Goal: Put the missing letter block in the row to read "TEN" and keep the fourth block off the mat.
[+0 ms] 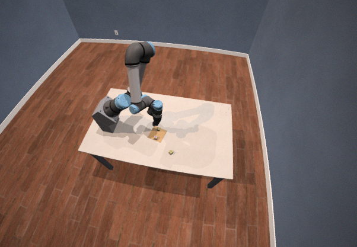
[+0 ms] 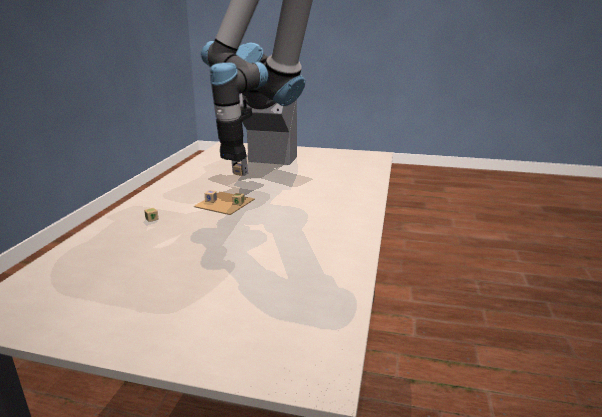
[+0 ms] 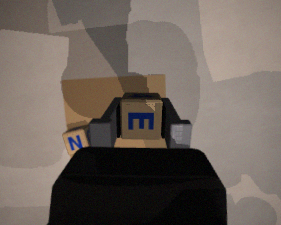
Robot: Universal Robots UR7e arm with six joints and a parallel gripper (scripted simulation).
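Right now the tan mat is 30 mm ahead of my hand, 50 mm to the right of it and 110 mm below it.
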